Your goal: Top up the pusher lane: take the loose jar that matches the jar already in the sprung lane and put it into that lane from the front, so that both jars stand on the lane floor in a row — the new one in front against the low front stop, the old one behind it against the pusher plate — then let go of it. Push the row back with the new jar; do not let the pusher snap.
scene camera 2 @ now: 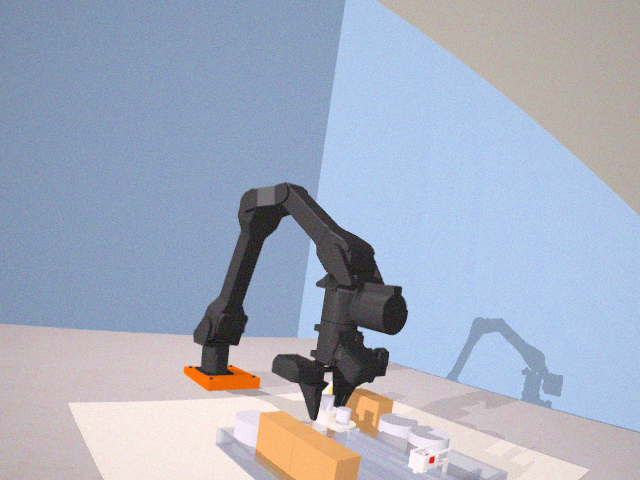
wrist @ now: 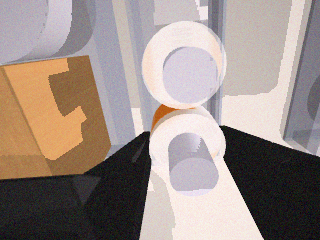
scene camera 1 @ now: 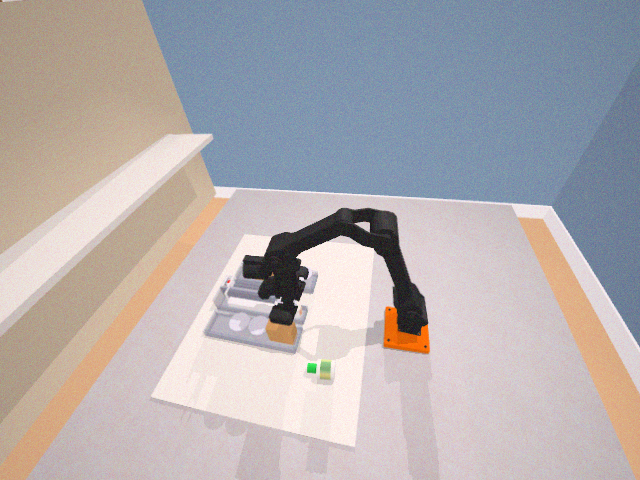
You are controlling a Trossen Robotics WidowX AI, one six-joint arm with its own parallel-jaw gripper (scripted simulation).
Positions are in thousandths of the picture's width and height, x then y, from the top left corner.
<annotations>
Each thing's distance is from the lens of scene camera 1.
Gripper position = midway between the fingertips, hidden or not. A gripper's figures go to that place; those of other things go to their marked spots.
my gripper (scene camera 1: 460,645): 85 cm
grey rack (scene camera 1: 379,603): 99 cm
</annotations>
